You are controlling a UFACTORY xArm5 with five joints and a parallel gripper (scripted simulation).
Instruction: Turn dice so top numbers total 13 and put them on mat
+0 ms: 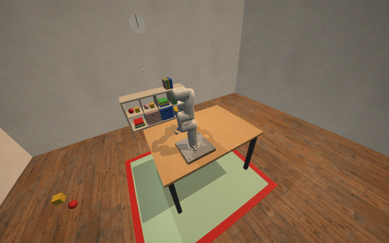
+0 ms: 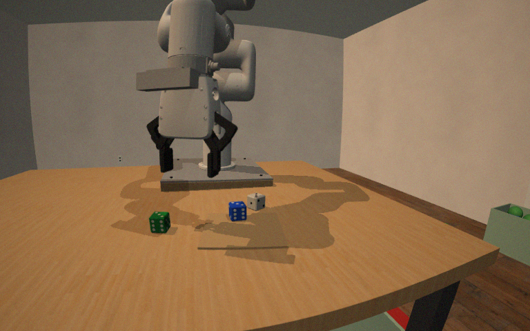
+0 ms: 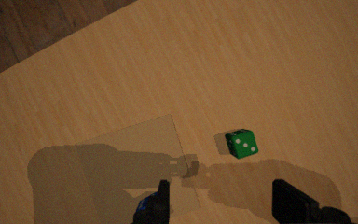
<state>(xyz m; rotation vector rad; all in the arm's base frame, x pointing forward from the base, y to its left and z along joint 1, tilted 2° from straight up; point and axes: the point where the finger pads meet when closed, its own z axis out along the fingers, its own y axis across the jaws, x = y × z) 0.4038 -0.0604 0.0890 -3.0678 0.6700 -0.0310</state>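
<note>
Right now my hand is 10 mm short of the green die, 60 mm to the left of it and 100 mm above it. The rest, counted from my hand: blue die 20 mm behind, 90 mm to the left, 90 mm below; white die 80 mm behind, 130 mm to the left, 100 mm below; tan mat 20 mm ahead, 90 mm to the left, 110 mm below.
</note>
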